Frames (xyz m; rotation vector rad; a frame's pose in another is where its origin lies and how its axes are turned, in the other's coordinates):
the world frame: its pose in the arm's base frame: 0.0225 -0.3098 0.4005 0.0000 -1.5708 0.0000
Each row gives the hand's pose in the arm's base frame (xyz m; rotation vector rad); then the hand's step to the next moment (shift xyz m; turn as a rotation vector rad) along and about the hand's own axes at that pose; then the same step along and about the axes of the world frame.
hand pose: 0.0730 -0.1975 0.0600 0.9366 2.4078 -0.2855
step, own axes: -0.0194 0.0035 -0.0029 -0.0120 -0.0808 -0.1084
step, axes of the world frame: 0.0131 -0.0073 -0.0131 0.0973 -0.0256 0.0911
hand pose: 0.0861 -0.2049 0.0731 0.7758 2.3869 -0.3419
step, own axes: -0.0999 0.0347 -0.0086 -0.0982 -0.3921 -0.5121
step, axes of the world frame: 0.0662 -0.0137 -0.0818 0.4856 -0.1479 0.4098
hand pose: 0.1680 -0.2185 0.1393 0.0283 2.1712 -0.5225
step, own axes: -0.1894 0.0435 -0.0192 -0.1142 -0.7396 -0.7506
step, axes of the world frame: 0.1406 0.0781 -0.1107 0.7478 -0.3720 0.6526
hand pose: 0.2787 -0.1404 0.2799 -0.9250 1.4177 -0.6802
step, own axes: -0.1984 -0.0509 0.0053 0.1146 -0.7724 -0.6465
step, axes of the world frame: 0.1454 0.1444 0.0021 0.6497 -0.5706 0.5292
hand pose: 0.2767 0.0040 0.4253 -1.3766 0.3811 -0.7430
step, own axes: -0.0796 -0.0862 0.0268 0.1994 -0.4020 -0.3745
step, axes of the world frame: 0.0745 0.0717 0.0616 0.3555 -0.4189 0.1993
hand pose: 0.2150 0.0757 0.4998 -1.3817 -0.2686 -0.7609
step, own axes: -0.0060 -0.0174 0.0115 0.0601 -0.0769 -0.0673
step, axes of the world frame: 0.0124 0.0128 0.0124 0.0818 -0.0832 0.0208
